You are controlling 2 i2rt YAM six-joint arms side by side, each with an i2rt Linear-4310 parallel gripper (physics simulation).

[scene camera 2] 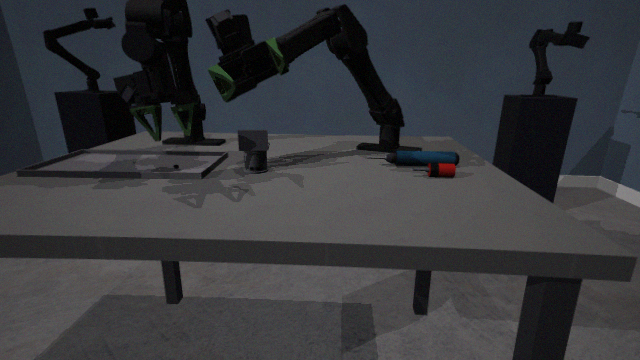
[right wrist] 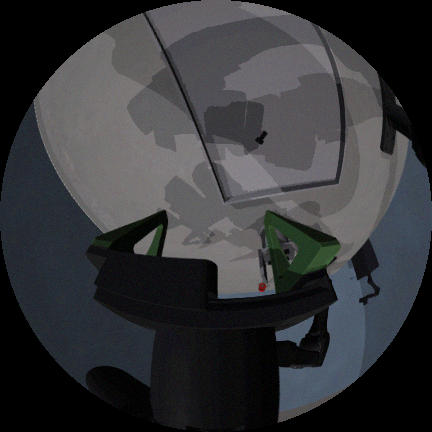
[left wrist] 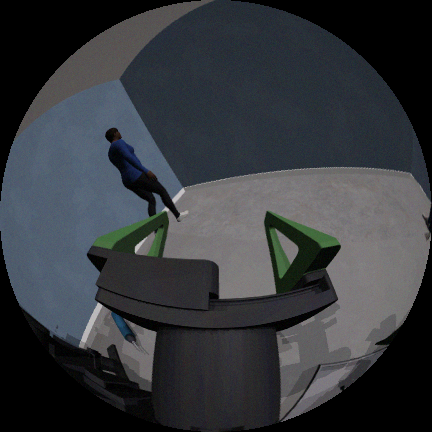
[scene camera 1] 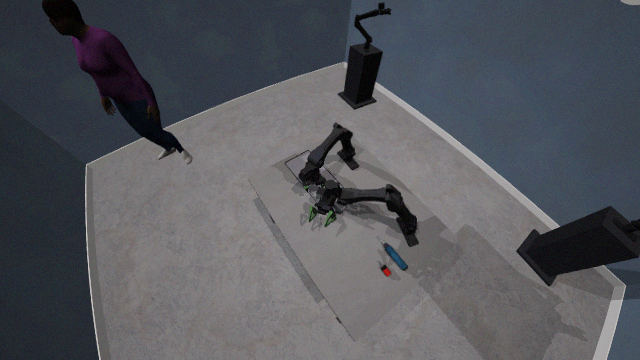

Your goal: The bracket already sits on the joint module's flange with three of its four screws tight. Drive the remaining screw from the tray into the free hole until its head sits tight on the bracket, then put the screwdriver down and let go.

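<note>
The loose dark screw [scene camera 2: 176,166] [right wrist: 261,137] lies in the tray [scene camera 2: 100,174] [right wrist: 310,185]. The grey bracket [scene camera 2: 253,141] sits on the dark joint module [scene camera 2: 257,162], right of the tray in scene camera 2; its screws and free hole cannot be made out there. The blue-handled screwdriver [scene camera 1: 395,256] [scene camera 2: 425,158] [left wrist: 122,326] lies on the table, far from both grippers. My left gripper [scene camera 1: 319,219] [scene camera 2: 249,70] [left wrist: 216,215] is open and empty, high above the table. My right gripper [scene camera 2: 172,137] [right wrist: 215,215] is open and empty, above the tray area; in scene camera 1 it is mostly hidden.
A short red tool [scene camera 1: 385,270] [scene camera 2: 442,170] with a black collar lies beside the blue screwdriver. The left arm's forearm [scene camera 1: 362,194] reaches across the table near the tray. Two black pedestals [scene camera 1: 362,75] [scene camera 2: 532,145] with small arms stand beyond the table. People stand on the floor away from it.
</note>
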